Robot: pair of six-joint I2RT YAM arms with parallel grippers.
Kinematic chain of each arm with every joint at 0, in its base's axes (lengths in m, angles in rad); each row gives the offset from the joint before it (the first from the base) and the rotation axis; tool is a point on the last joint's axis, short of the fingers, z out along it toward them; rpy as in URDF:
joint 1: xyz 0 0 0.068 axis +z
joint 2: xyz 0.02 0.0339 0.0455 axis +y
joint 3: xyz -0.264 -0.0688 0 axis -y
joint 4: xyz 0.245 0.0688 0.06 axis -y
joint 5: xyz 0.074 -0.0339 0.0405 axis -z
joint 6: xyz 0.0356 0 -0.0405 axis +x
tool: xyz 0 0 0 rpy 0 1.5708 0
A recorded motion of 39 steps. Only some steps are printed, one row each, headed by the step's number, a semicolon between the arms.
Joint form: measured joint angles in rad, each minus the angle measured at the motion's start. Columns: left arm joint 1, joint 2, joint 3, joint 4, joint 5, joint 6; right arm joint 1, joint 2, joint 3, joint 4, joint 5, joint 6.
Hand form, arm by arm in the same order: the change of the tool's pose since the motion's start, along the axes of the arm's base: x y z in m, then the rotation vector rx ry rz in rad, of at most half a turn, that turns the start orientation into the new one. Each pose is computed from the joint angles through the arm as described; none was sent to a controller.
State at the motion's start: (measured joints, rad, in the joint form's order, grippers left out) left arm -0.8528 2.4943 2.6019 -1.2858 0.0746 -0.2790; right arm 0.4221 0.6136 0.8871 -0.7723 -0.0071 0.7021
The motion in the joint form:
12: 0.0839 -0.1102 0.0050 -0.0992 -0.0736 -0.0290; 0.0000 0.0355 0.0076 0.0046 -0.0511 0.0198
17: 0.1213 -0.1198 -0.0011 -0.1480 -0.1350 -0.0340; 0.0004 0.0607 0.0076 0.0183 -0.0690 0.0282
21: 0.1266 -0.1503 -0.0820 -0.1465 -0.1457 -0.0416; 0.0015 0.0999 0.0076 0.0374 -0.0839 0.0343
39: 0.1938 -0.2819 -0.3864 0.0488 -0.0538 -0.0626; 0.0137 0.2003 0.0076 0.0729 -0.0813 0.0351
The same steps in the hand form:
12: 0.0124 0.0510 0.0495 0.0281 -0.0512 0.1393; 0.0062 0.0048 -0.0008 0.0287 0.0391 0.0349
17: 0.0211 0.0704 0.0503 0.1004 -0.0597 0.2026; 0.0117 0.0080 -0.0023 0.0387 0.0568 0.0465
21: 0.0191 0.0760 0.0428 0.1418 -0.0319 0.2159; 0.0202 0.0126 -0.0051 0.0423 0.0810 0.0568
39: 0.0292 0.1039 0.0248 0.0607 0.0236 0.2713; 0.0408 0.0240 -0.0155 0.0158 0.1407 0.0640

